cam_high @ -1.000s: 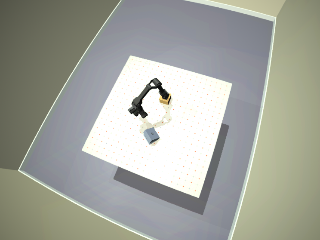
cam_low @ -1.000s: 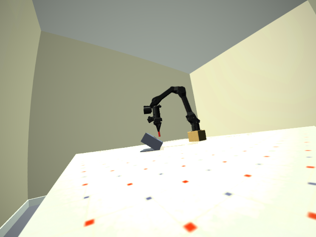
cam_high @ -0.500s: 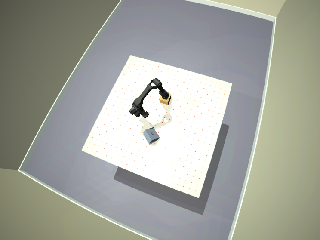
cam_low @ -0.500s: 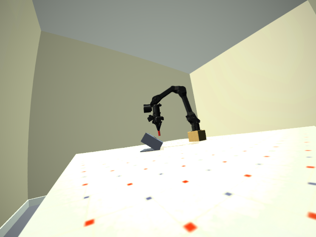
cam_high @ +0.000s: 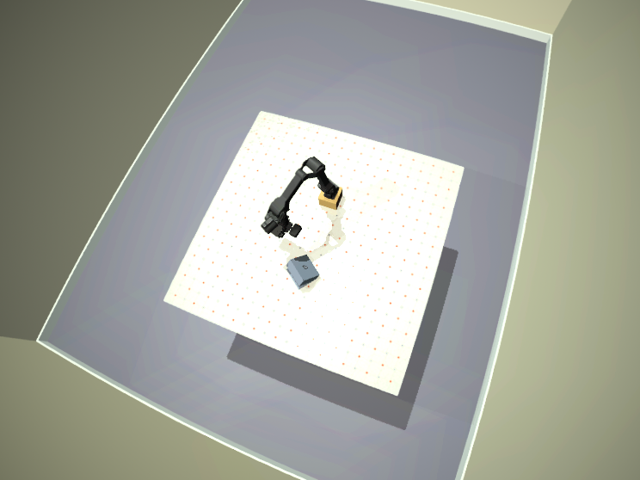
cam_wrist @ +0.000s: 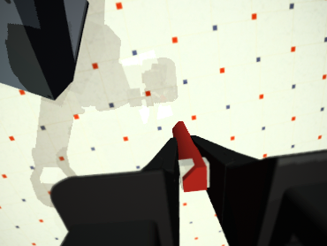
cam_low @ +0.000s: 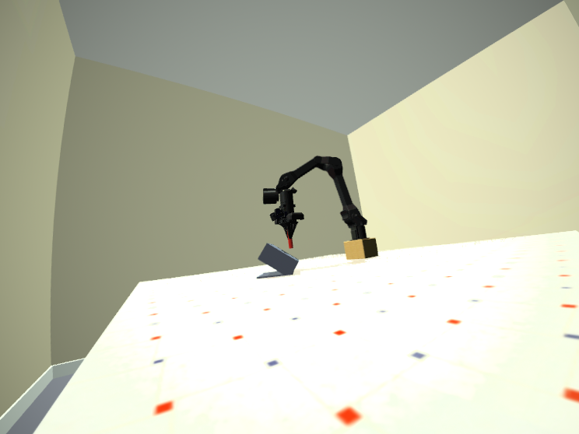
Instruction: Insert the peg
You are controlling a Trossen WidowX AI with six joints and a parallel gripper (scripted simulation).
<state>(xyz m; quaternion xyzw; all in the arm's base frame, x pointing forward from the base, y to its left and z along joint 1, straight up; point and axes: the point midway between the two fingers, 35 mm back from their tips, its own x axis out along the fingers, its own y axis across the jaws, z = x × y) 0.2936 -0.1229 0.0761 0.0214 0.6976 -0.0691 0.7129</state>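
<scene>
The sloped panel is 160 mm to the left of my gripper tip, 140 mm ahead of it and 80 mm below it. The rest, counted from my gripper tip: peg 20 mm above.
</scene>
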